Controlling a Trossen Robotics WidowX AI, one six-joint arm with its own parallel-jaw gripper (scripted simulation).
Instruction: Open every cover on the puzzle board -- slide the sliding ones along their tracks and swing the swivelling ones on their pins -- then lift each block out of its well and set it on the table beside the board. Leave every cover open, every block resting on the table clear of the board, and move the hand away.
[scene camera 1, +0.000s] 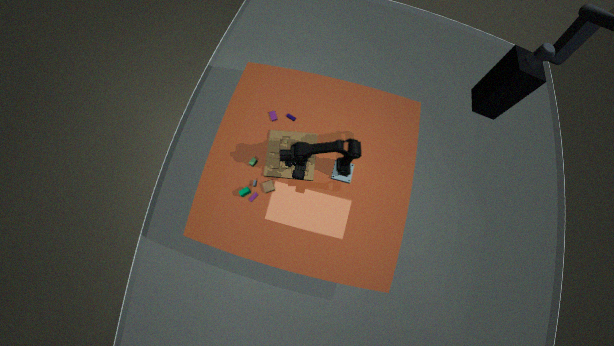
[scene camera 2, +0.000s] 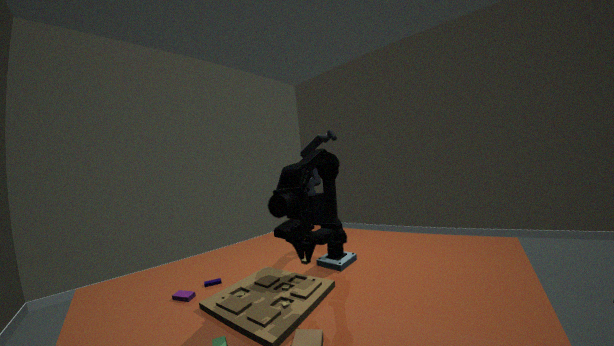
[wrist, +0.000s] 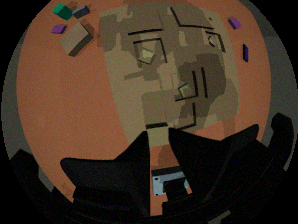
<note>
The gripper (scene camera 2: 305, 261) carries a tan block.
The gripper is seen too in the wrist view (wrist: 157, 133).
</note>
